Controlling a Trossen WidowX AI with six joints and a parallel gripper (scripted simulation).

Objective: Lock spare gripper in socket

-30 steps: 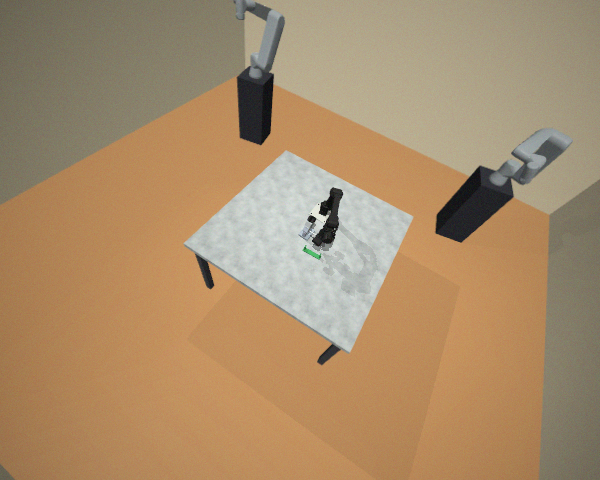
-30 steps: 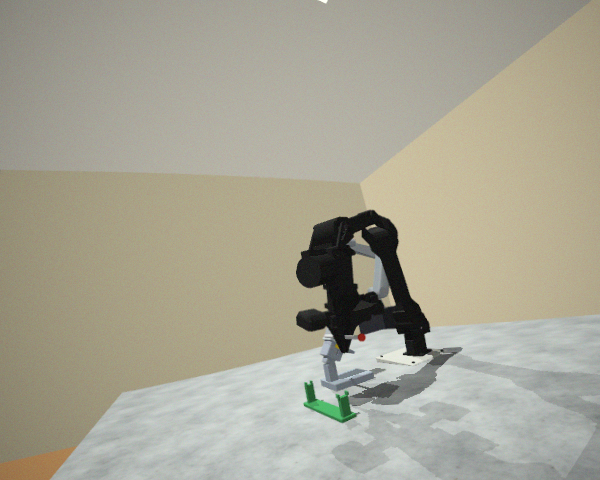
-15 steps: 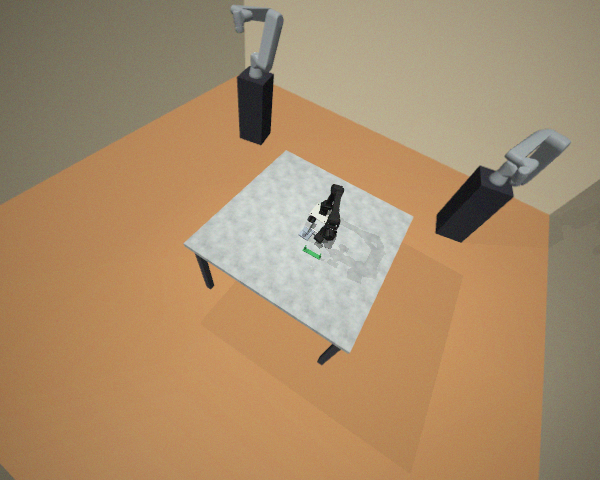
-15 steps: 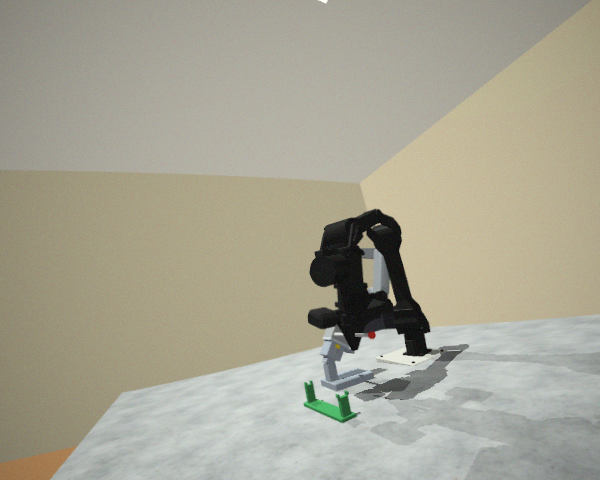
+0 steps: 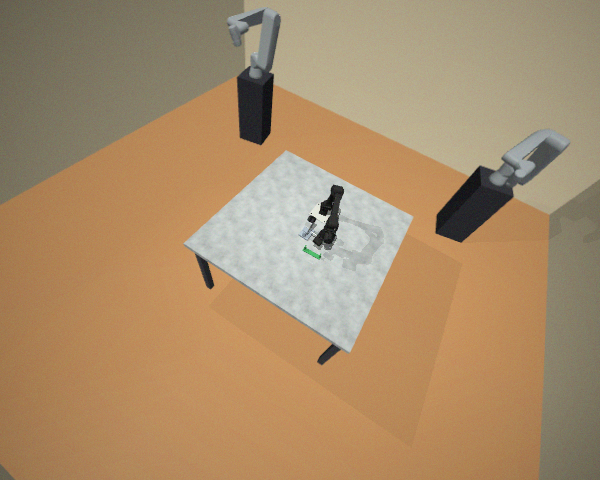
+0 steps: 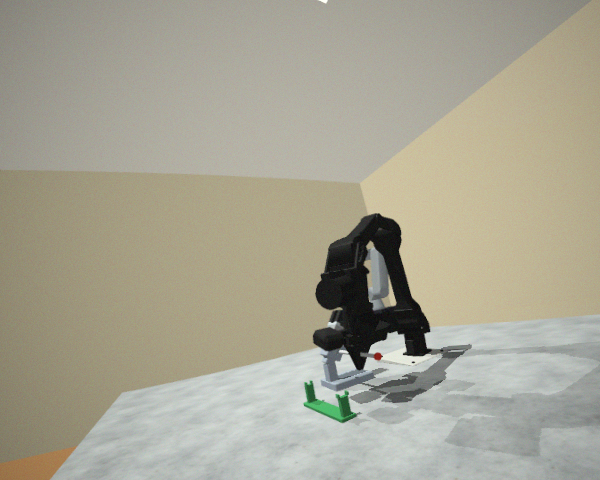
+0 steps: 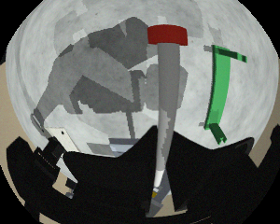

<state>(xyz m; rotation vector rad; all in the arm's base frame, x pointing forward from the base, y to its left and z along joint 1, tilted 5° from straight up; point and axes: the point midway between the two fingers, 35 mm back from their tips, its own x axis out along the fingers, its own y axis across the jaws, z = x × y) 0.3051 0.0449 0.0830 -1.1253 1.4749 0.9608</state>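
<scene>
Now: the mount socket 4 cm behind my gripper tip and 10 cm to the right of it. Round my gripper tip: spare gripper (5 cm behind, 10 cm to the right, 7 cm above); green cradle (10 cm ahead, 1 cm to the right, 3 cm below).
</scene>
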